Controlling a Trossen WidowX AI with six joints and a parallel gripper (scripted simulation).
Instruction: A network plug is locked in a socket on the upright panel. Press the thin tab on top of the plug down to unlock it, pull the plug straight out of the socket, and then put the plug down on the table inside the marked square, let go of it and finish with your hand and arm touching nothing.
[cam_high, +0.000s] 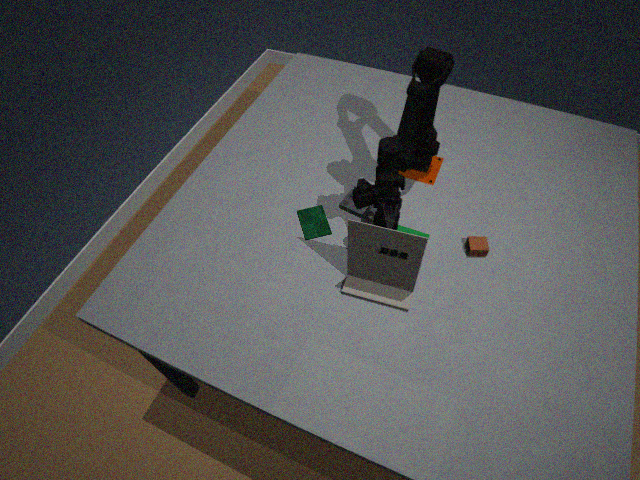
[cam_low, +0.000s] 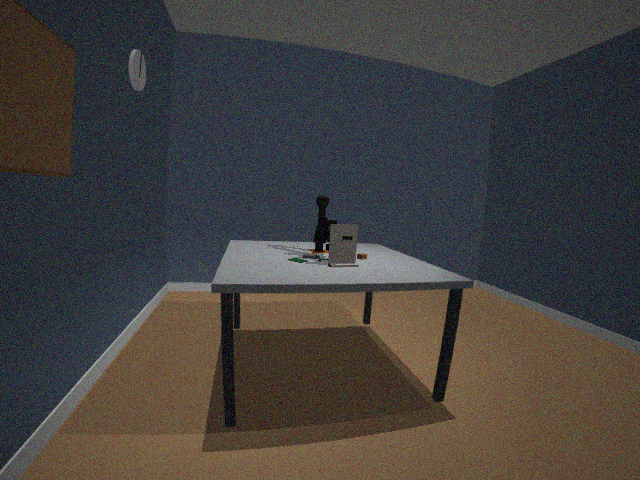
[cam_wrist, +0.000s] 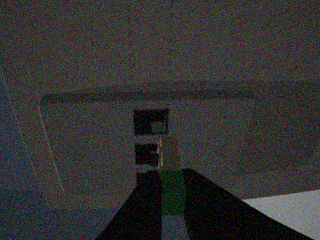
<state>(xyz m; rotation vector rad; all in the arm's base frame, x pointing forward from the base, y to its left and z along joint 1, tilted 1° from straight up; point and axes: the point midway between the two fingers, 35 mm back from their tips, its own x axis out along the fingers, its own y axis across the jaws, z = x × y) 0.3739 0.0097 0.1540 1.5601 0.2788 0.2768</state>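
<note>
Now: the green square 90 mm behind my gripper tip, 20 mm to the left of it and 150 mm below it. Also, from my gripper tip: flat grey piece 170 mm behind, 130 mm to the right, 150 mm below; then orange block 150 mm behind, 210 mm to the left, 140 mm below; then upright grey panel 60 mm ahead, 20 mm to the left, 50 mm below.
</note>
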